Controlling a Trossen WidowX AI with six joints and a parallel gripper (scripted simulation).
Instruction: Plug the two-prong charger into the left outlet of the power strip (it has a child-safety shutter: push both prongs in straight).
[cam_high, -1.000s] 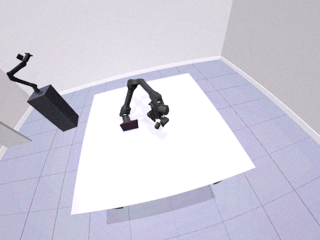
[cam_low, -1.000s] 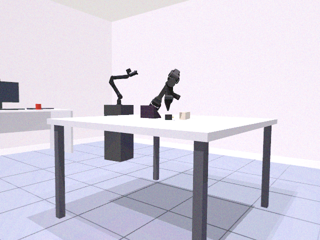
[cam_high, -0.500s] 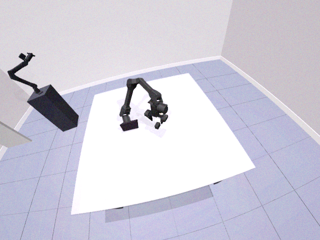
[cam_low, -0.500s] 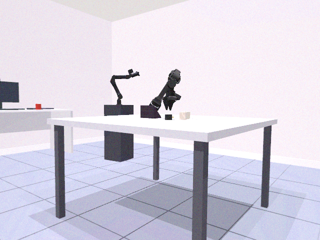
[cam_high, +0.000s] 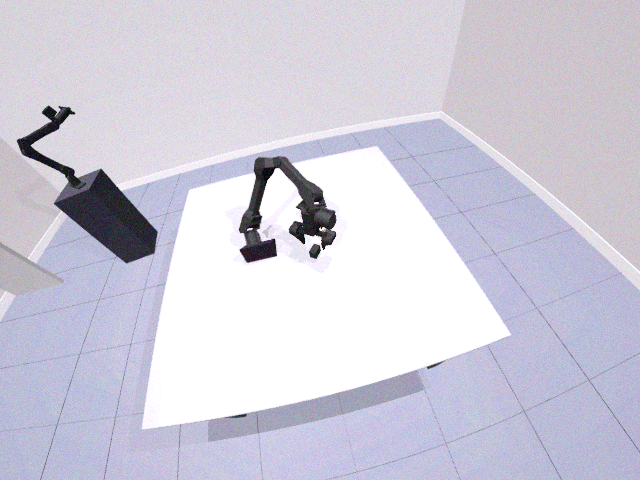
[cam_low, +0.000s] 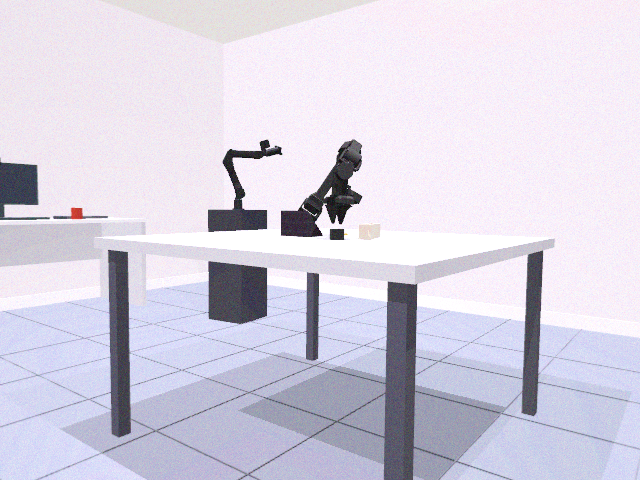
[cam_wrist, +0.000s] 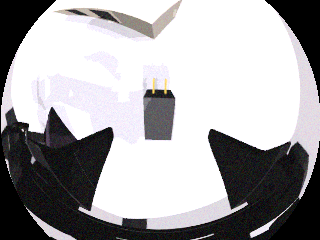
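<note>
The dark charger lies 40 mm below my gripper tip, 10 mm to the left of it and 10 mm ahead of it.
</note>
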